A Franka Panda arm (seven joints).
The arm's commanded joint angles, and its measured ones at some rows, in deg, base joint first. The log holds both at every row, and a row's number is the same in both.
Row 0, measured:
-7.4 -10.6 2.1 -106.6 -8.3 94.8 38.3
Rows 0 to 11, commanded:
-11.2 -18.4 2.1 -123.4 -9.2 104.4 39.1
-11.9 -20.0 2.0 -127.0 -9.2 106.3 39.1
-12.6 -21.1 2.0 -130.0 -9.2 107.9 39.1
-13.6 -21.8 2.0 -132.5 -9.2 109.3 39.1
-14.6 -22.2 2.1 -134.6 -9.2 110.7 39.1
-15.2 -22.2 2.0 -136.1 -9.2 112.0 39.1
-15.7 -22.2 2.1 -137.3 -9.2 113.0 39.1
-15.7 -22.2 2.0 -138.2 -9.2 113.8 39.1
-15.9 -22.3 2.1 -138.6 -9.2 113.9 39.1
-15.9 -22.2 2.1 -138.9 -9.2 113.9 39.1
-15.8 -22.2 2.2 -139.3 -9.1 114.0 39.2
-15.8 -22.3 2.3 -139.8 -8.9 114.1 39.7
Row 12, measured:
-15.3 -20.7 1.4 -137.6 -8.4 112.9 38.4
